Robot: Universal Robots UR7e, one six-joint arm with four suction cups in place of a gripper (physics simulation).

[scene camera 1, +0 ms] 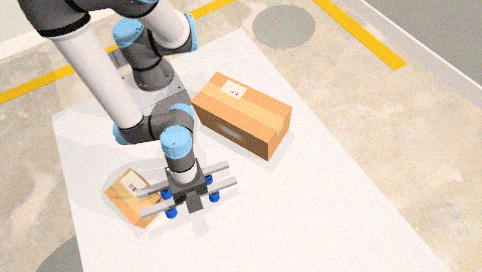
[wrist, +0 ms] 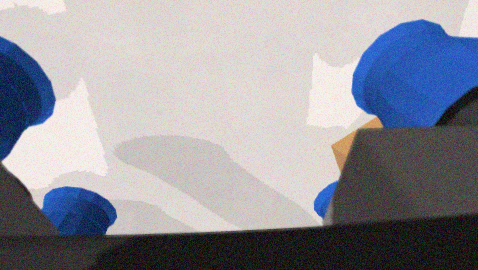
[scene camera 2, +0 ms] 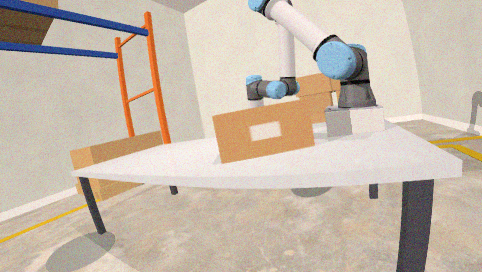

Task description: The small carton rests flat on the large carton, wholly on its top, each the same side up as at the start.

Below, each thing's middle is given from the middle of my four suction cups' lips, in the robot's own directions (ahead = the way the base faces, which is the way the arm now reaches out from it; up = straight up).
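Small carton (scene camera 1: 122, 192): 7 cm behind my suction cup, 16 cm to the right of it. Large carton (scene camera 1: 255, 121), counted from my suction cup: 17 cm behind, 27 cm to the left, 4 cm above.
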